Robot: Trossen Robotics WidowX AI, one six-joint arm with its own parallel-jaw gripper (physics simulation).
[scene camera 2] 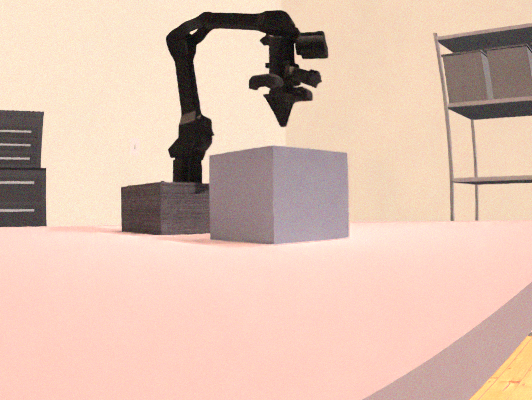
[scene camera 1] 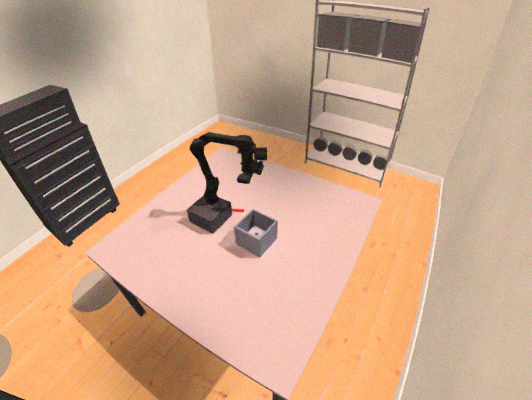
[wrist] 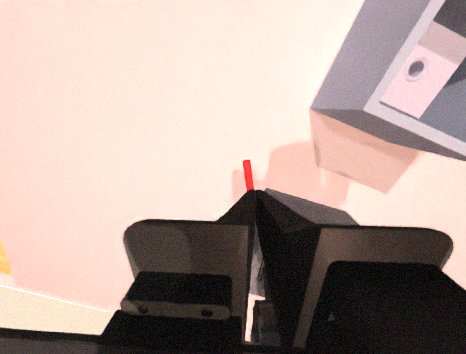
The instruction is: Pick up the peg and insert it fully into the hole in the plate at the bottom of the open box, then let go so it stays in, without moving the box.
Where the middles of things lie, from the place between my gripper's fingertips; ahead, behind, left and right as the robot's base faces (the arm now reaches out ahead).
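Grey-blue box point(scene camera 2: 273, 195): my hand 190 mm to the left of it, 120 mm short of it, 150 mm above it.
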